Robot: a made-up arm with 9 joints. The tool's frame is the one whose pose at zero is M. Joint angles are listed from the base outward.
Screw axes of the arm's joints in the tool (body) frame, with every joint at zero. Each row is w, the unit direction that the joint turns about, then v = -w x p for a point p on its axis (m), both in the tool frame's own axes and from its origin. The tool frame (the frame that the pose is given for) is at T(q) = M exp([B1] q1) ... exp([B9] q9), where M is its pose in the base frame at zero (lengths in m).
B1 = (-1, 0, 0, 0, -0.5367, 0.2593)
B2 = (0, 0, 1, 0.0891, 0.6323, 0)
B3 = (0, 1, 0, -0.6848, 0, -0.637)
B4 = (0, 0, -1, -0.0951, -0.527, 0)
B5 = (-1, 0, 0, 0, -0.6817, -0.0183)
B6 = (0, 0, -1, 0.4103, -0.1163, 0)
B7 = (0, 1, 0, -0.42, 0, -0.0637)
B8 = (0, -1, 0, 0.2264, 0, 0.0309)
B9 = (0, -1, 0, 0.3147, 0, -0.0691)
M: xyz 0.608 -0.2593 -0.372 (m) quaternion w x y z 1 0 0 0
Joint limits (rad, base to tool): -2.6..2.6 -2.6..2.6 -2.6..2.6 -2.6..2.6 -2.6..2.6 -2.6..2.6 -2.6..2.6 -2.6..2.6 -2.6..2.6
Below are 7 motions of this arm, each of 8 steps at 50 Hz.
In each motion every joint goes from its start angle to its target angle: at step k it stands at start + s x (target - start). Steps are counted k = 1, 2, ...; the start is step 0. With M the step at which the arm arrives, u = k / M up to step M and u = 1 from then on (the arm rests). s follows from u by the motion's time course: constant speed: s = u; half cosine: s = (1 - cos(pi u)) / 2; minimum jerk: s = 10 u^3 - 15 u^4 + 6 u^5.
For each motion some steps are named. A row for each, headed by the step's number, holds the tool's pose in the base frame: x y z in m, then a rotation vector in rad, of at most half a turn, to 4 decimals.
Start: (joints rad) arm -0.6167 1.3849 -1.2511 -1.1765 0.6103 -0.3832 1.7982 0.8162 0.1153
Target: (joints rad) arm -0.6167 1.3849 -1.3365 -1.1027 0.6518 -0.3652 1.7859 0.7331 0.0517
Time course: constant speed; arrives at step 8
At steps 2, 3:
2: 0.2510 -0.1630 0.7443 -0.5618 -1.7715 0.5738
3: 0.2544 -0.1732 0.7403 -0.5491 -1.7516 0.5538

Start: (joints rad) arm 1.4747 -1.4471 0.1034 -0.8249 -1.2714 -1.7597 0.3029 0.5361 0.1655
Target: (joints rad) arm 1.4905 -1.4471 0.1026 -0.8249 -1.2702 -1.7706 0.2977 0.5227 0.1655
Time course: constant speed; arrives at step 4
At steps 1, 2, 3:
1: 0.2202 -0.3095 -0.0024 -0.2792 -0.6346 1.6522
2: 0.2199 -0.3118 -0.0013 -0.2842 -0.6284 1.6559
3: 0.2196 -0.3140 -0.0001 -0.2892 -0.6222 1.6595

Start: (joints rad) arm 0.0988 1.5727 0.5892 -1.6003 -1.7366 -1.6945 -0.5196 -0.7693 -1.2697
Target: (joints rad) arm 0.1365 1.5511 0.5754 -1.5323 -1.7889 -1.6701 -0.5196 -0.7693 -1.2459
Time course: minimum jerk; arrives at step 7
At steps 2, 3, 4, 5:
2: -0.0316 -0.5361 0.1139 -0.8142 -0.6269 -1.4767
3: -0.0369 -0.5361 0.1261 -0.8271 -0.6505 -1.4892
4: -0.0435 -0.5356 0.1406 -0.8427 -0.6786 -1.5038
5: -0.0492 -0.5349 0.1527 -0.8561 -0.7022 -1.5159

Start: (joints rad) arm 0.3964 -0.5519 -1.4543 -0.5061 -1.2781 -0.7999 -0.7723 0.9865 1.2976
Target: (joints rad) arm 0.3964 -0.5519 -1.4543 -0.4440 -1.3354 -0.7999 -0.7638 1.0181 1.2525
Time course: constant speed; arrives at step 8
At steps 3, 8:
3: -0.0076 0.0705 0.7208 -1.7946 1.5671 -0.4171
8: -0.0123 0.0651 0.7242 -1.7832 1.5486 -0.3768

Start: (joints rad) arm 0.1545 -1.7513 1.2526 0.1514 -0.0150 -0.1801 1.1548 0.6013 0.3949
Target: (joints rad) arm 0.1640 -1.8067 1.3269 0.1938 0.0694 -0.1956 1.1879 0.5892 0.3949
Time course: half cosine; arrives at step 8
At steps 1, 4, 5, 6, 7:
1: -0.0686 0.3060 -0.2552 1.1151 0.8593 -1.4520
4: -0.0801 0.3358 -0.2255 1.1487 0.9197 -1.4373
5: -0.0844 0.3477 -0.2126 1.1631 0.9447 -1.4301
6: -0.0879 0.3576 -0.2013 1.1755 0.9658 -1.4236
7: -0.0901 0.3641 -0.1937 1.1839 0.9798 -1.4190

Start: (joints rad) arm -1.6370 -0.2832 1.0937 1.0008 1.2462 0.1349 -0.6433 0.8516 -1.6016
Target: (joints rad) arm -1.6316 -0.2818 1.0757 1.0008 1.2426 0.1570 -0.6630 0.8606 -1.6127
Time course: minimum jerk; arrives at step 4
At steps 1, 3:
1: -0.5047 -0.1755 -0.6722 -0.2316 1.3426 0.8043
3: -0.5056 -0.1699 -0.6812 -0.2308 1.3316 0.7701

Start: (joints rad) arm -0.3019 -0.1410 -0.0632 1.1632 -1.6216 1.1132 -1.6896 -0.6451 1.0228
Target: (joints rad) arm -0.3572 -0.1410 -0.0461 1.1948 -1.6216 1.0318 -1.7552 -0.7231 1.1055
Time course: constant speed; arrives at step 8
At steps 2, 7, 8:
2: 0.2804 -0.9788 -0.6778 -0.4647 -0.3213 -2.9405
7: 0.2320 -0.9750 -0.6902 -0.5482 -0.3395 -2.9546
8: 0.2223 -0.9740 -0.6924 -0.5653 -0.3431 -2.9570

